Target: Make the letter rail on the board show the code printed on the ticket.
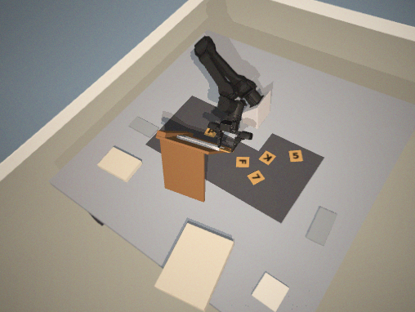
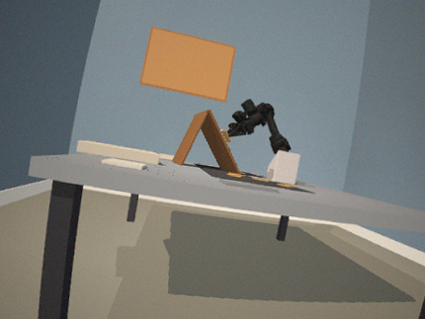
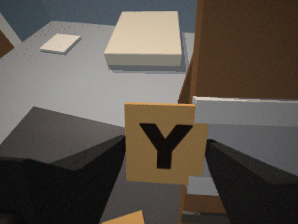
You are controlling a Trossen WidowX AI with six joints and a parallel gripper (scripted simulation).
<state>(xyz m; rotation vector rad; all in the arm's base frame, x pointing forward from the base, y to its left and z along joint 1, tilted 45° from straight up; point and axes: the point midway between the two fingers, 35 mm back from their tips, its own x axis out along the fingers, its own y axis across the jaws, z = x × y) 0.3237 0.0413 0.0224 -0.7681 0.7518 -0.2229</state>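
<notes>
Right now the white ticket is 60 mm behind my gripper tip, 90 mm to the right of it and 90 mm below it. From my gripper tip the other things lie so: f tile (80 mm behind, 40 mm to the left, 170 mm below); y tile (right at my gripper tip); dark mat (140 mm behind, 40 mm to the right, 170 mm below).
</notes>
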